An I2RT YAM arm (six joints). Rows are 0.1 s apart.
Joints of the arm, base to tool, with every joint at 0 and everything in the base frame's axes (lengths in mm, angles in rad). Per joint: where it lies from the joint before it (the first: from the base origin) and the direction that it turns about. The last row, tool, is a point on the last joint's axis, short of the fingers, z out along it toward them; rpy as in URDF.
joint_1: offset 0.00 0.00 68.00 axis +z
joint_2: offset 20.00 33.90 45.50 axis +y
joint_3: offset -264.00 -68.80 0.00 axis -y
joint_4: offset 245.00 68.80 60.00 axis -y
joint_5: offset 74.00 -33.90 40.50 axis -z
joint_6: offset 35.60 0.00 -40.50 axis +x
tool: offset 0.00 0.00 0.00 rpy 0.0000 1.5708 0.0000
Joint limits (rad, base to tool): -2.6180..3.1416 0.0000..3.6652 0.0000..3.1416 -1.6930..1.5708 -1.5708..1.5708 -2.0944..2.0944
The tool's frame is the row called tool.
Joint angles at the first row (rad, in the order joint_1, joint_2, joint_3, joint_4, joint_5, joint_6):
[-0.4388 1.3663 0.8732 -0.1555 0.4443 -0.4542]
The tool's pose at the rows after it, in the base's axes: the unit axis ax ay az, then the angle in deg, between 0 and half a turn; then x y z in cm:
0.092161 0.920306 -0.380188 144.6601 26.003 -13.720 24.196
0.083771 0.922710 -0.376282 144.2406 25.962 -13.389 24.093
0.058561 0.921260 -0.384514 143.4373 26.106 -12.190 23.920
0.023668 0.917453 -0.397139 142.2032 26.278 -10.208 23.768
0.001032 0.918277 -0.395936 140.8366 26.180 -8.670 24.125
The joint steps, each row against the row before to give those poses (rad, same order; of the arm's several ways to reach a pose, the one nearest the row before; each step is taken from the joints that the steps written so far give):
[0.0051 -0.0018 -0.0093 -0.0027 -0.0021 0.0005]
[0.0086 -0.0074 -0.0100 0.0039 -0.0101 -0.0051]
[0.0420 -0.0169 -0.0273 0.0295 0.0178 -0.0266]
[0.0717 -0.0263 -0.0364 0.0365 0.0366 -0.0311]
[0.0532 -0.0315 -0.0119 -0.0086 0.0105 -0.0053]

